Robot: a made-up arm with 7 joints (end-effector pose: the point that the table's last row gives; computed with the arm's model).
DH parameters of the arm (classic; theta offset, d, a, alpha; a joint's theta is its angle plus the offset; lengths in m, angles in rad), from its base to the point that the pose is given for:
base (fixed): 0 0 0 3.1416
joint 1: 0 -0.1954 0 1.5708
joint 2: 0 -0.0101 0 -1.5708
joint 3: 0 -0.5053 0 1.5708
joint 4: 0 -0.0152 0 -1.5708
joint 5: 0 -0.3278 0 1.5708
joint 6: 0 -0.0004 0 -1.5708
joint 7: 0 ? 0 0
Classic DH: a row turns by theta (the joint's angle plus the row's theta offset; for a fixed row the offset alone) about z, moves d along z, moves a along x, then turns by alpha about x.
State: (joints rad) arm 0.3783 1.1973 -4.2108 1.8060 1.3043 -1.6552 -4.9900
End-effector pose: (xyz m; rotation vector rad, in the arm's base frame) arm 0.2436 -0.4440 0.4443 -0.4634 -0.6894 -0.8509
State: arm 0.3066 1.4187 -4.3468 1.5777 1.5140 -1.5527 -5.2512
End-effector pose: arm 0.3684 -0.4782 0.3193 -0.3683 -0.2587 -0.8578
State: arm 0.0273 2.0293 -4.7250 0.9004 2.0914 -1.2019 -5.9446
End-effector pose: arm 0.5881 -0.3340 -0.1688 -0.7070 0.4539 -0.3222
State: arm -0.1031 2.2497 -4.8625 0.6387 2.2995 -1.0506 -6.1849
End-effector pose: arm 0.5744 -0.2068 -0.3549 -0.7955 0.4229 0.0182
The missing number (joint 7, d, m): -0.0908
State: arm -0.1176 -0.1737 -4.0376 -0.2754 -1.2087 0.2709 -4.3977
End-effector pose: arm -0.0942 0.0560 1.1014 0.4552 -2.9743 -0.0416
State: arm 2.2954 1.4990 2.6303 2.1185 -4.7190 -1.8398 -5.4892
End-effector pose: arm -0.3710 -0.1169 0.4110 1.1282 -0.2934 2.4932
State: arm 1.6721 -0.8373 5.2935 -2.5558 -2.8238 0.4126 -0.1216
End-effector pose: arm -0.1590 0.1949 0.2129 -0.6398 -0.0179 -0.5428
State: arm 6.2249 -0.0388 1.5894 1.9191 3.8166 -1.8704 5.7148
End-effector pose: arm -0.0712 -0.2731 0.5309 -0.3417 1.0128 -1.9052
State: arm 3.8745 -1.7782 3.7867 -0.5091 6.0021 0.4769 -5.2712
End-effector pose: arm 0.7322 -0.5171 0.1445 0.8992 -1.3654 -1.9341
